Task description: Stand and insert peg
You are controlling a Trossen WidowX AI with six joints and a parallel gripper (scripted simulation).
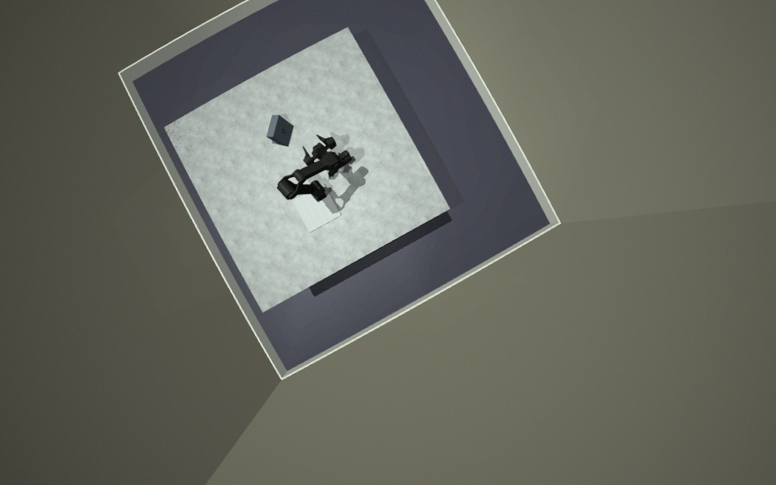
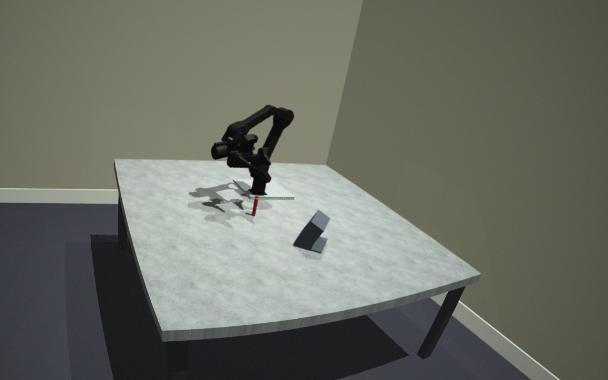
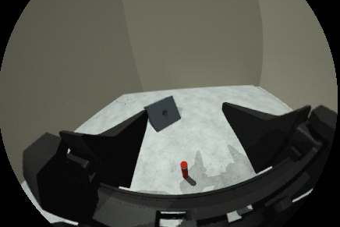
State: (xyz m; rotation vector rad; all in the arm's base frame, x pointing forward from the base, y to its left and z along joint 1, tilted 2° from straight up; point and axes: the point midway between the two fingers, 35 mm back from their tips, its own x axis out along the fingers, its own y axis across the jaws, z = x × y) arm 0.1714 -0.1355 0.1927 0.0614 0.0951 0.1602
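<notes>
Now: the red peg 1 cm to the left of my gripper tip and 15 cm below it. Round my gripper tip: grey sloped panel: 23 cm ahead, 12 cm to the left, 16 cm below.
</notes>
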